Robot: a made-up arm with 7 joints.
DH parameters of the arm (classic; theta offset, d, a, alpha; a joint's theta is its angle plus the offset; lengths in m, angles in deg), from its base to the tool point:
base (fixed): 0 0 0 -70
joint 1: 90 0 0 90
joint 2: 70 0 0 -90
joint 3: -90 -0.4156 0.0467 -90
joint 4: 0 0 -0.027 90
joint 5: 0 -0.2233 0 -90
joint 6: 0 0 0 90
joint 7: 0 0 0 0
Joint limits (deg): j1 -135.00..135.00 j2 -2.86..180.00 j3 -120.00..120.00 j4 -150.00..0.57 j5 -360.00..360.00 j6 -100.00..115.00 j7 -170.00..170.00
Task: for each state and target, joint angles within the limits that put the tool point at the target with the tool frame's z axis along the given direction. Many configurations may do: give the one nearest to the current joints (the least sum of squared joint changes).
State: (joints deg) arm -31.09 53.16 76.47 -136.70 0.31 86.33 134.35
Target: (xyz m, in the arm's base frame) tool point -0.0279 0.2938 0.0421 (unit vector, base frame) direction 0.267 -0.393 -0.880
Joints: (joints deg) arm -15.00 63.05 103.57 -149.88 10.94 55.62 134.35
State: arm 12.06 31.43 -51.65 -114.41 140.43 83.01 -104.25
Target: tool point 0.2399 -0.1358 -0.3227 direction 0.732 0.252 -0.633
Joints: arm -12.40 10.54 -45.93 -117.26 148.66 83.25 -104.25
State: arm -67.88 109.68 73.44 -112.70 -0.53 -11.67 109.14
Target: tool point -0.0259 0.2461 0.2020 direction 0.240 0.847 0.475
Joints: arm -66.60 86.74 64.16 -144.32 8.02 -54.38 109.14
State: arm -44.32 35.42 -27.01 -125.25 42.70 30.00 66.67
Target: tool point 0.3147 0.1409 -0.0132 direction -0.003 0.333 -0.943
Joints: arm -38.73 34.54 16.76 -137.76 43.02 -1.25 66.67
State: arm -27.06 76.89 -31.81 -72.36 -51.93 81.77 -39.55
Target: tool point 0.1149 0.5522 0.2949 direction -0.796 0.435 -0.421
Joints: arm 10.29 128.68 -44.86 -30.63 -89.67 92.44 -39.55
